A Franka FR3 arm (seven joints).
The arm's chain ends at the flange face. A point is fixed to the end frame.
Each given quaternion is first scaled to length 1.
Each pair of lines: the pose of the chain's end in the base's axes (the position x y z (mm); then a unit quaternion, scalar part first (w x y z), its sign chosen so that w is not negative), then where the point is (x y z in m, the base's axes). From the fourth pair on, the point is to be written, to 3 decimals.
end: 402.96, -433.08, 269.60, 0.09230, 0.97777, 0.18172, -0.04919
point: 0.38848 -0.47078 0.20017
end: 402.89, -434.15, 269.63, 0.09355, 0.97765, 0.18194, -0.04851
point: 0.38856 -0.47201 0.20025
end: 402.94, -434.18, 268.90, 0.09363, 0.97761, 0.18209, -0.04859
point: 0.38861 -0.47206 0.19953
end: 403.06, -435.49, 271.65, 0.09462, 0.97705, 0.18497, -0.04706
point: 0.389 -0.474 0.202
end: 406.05, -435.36, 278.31, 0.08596, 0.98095, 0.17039, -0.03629
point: 0.393 -0.472 0.208
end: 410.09, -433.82, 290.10, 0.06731, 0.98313, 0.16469, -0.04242
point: 0.395 -0.467 0.219
